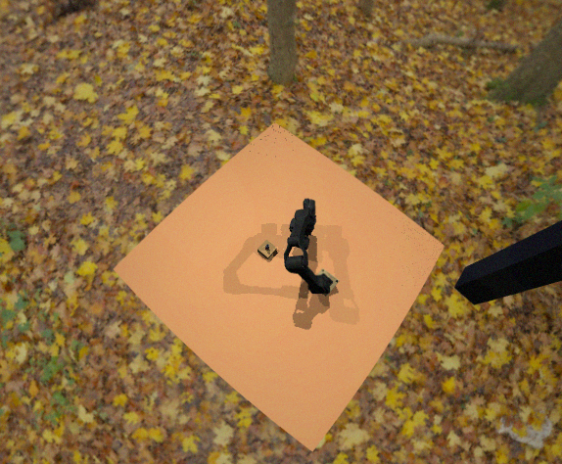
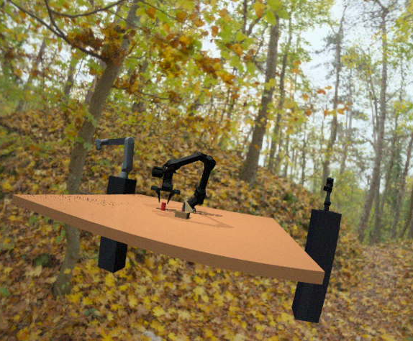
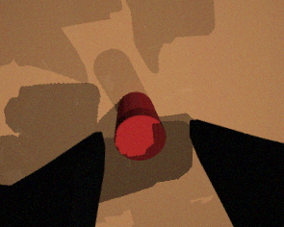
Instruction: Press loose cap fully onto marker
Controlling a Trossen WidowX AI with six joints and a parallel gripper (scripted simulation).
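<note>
My gripper tip is now 20 mm above the red marker cap.
</note>
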